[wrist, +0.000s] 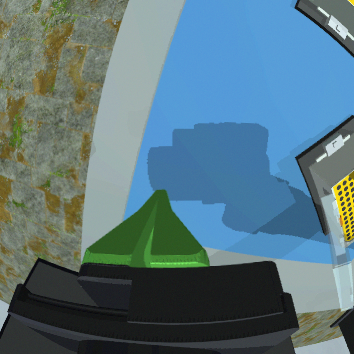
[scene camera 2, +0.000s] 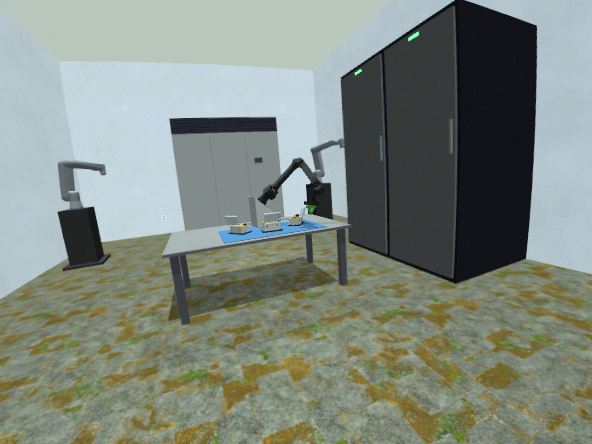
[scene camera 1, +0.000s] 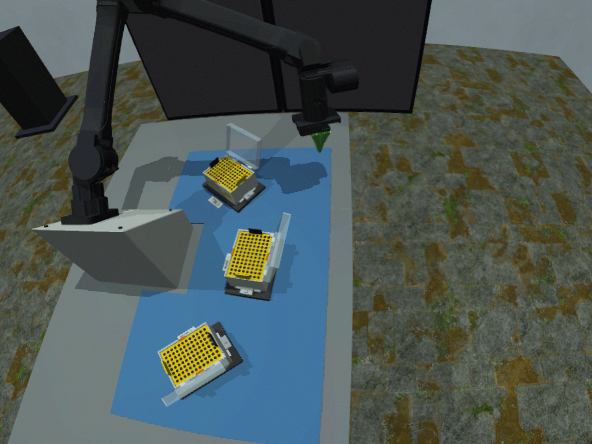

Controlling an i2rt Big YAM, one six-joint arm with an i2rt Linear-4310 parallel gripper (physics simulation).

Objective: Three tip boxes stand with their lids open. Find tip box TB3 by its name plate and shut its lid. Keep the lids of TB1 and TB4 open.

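Places are measured from the arm's base along level axes (x ahead, y left, z up), in metres.
Where they show: gripper, fingertip midpoint: (wrist: 161,196) (scene camera 2: 310,215) (scene camera 1: 319,151); arm's base at its link origin: (scene camera 2: 259,204) (scene camera 1: 91,219).
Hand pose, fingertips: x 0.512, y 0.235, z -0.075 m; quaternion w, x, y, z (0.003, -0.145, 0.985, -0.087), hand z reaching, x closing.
Note:
Things, the pixels of their centre, and the offset from my fingertips. Level surfaces: height alone.
- Tip box TB3 at the middle of its body: (scene camera 1: 227,182) (scene camera 2: 294,220) 0.249 m back, 0.025 m right, 0.069 m down
- middle tip box at the middle of its body: (scene camera 1: 247,259) (scene camera 2: 271,225) 0.169 m back, 0.260 m right, 0.069 m down
- blue mat at its surface level: 0.102 m down
- grey table at its surface level: 0.105 m down
Tip box TB3 (scene camera 1: 242,191) (scene camera 2: 295,220) (wrist: 345,202) stands at the cabinet end of the mat, cut off at the right in the wrist view. Its clear lid (scene camera 1: 243,144) (scene camera 2: 303,211) (wrist: 344,285) stands open, roughly upright. The middle tip box (scene camera 1: 250,256) (scene camera 2: 271,227) and the near tip box (scene camera 1: 191,356) (scene camera 2: 239,229) also have open lids; their name plates are too small to read. My gripper (scene camera 1: 320,148) (scene camera 2: 311,211) (wrist: 161,196) is shut and empty, green fingertips together. It hangs above the mat's far right corner in scene camera 1, apart from TB3, on its lid side.
The blue mat (scene camera 1: 300,325) (scene camera 2: 230,238) lies on the grey table (scene camera 1: 60,370) (scene camera 2: 192,242). The arm's pale pedestal block (scene camera 1: 125,255) stands at the table's left in scene camera 1. Dark cabinets (scene camera 1: 350,60) (scene camera 2: 420,150) rise behind the table's far end.

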